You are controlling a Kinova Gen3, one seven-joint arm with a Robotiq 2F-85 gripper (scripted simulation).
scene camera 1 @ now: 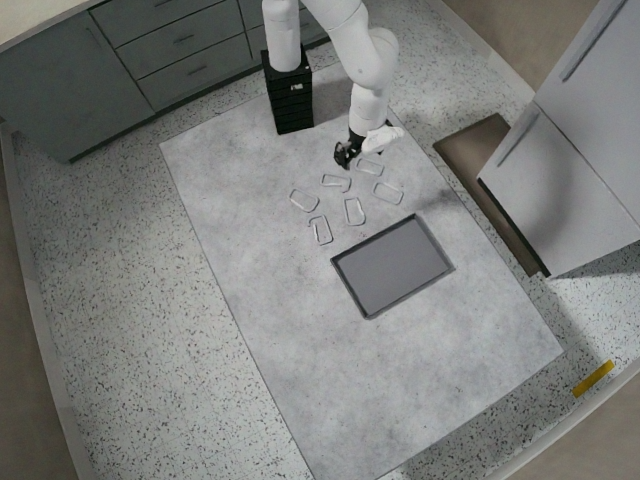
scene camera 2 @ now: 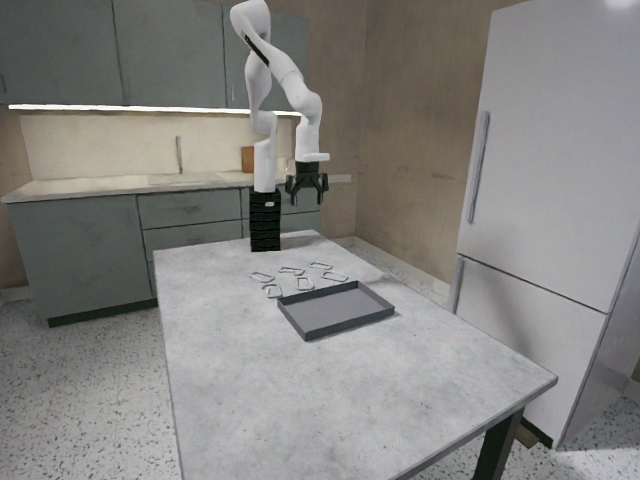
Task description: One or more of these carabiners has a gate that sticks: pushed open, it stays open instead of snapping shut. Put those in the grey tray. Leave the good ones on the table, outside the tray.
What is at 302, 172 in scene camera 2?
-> My gripper.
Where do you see a grey tray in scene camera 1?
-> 387, 265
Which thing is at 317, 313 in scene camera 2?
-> A grey tray.
